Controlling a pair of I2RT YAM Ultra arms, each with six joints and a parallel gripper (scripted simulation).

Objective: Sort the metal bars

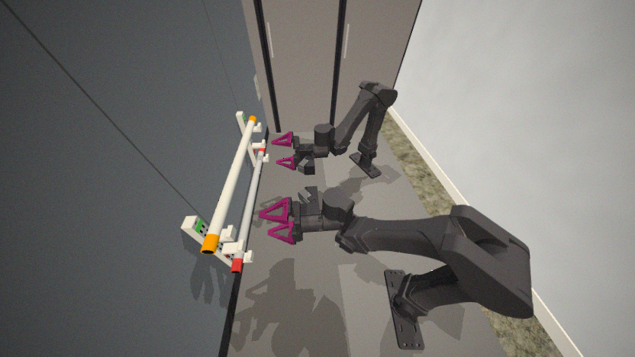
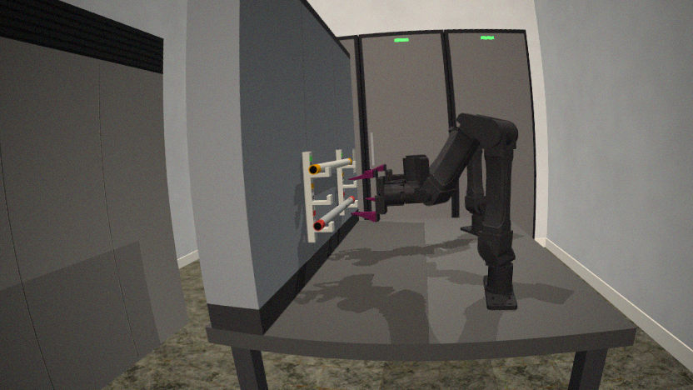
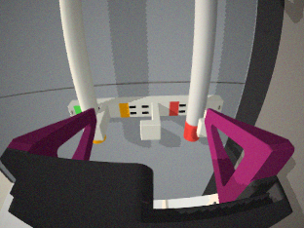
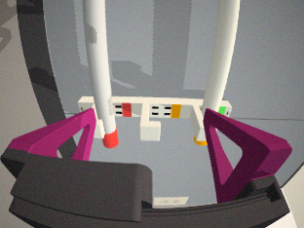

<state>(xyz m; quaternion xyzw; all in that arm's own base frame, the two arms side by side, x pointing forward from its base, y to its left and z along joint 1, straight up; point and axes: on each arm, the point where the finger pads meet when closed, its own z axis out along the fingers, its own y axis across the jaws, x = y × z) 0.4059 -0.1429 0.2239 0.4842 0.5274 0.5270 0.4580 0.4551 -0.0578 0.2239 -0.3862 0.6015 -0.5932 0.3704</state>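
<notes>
The orange-ended bar lies 15 cm to the left of my right hand, 9 cm above it and 7 cm ahead of it. From my right hand the other things lie so: grey wall panel (20 cm above, 17 cm ahead, 13 cm to the left); then red-ended bar (15 cm to the left, 7 cm ahead, 6 cm below).
Right now the orange-ended bar is 14 cm to the right of my left hand, 9 cm ahead of it and 9 cm above it. Also, from my left hand: grey wall panel (20 cm ahead, 20 cm above, 16 cm to the right); red-ended bar (15 cm to the right, 9 cm ahead, 6 cm below).
</notes>
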